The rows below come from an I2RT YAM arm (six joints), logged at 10 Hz.
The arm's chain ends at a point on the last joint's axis. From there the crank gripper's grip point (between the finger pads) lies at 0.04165 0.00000 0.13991 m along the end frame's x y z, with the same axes.
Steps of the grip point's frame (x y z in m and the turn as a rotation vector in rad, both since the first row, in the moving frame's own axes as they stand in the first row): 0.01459 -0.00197 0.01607 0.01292 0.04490 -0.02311; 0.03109 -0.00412 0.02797 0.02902 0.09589 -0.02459; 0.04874 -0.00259 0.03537 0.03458 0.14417 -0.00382; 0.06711 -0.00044 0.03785 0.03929 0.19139 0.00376; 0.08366 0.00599 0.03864 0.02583 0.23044 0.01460; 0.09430 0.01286 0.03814 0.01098 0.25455 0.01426; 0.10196 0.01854 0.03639 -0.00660 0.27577 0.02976; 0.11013 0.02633 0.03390 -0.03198 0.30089 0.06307; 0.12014 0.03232 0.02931 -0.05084 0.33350 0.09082
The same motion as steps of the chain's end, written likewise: 0.00838 0.00086 0.01810 0.01292 0.04490 -0.02311; 0.01795 0.00106 0.03267 0.02902 0.09589 -0.02459; 0.02908 0.00232 0.04289 0.03458 0.14417 -0.00382; 0.04125 0.00466 0.04843 0.03929 0.19139 0.00376; 0.05279 0.00861 0.05189 0.02583 0.23044 0.01460; 0.06041 0.01348 0.05314 0.01098 0.25455 0.01426; 0.06548 0.01587 0.05302 -0.00660 0.27577 0.02976; 0.07079 0.01822 0.05263 -0.03198 0.30089 0.06307; 0.07721 0.01990 0.05090 -0.05084 0.33350 0.09082
